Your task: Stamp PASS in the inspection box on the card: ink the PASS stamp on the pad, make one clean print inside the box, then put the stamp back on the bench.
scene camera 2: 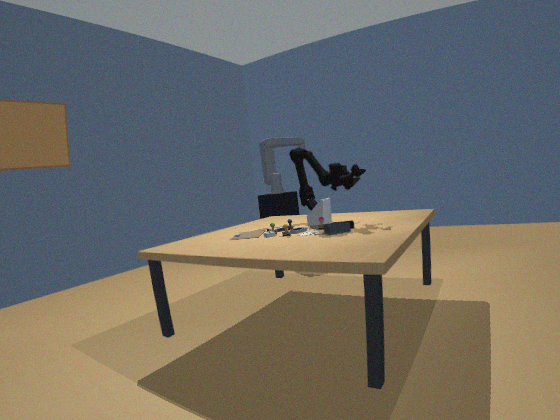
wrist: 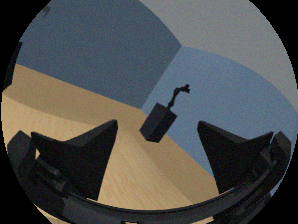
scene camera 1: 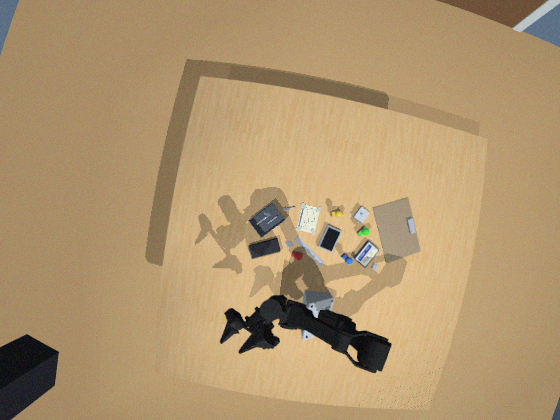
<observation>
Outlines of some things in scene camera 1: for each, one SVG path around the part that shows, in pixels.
My gripper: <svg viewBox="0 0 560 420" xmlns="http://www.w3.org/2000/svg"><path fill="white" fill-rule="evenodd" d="M280 339L277 336L273 336L273 321L262 318L260 308L257 306L255 307L256 311L250 317L245 317L246 321L233 308L224 312L227 324L219 341L220 344L226 342L233 334L239 334L238 330L242 330L242 328L251 333L247 341L240 347L239 354L252 348L274 349L280 343Z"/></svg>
A brown mat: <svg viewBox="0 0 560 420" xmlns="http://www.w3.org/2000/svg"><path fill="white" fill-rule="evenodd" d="M408 198L373 208L386 264L420 251L418 235Z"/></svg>
</observation>
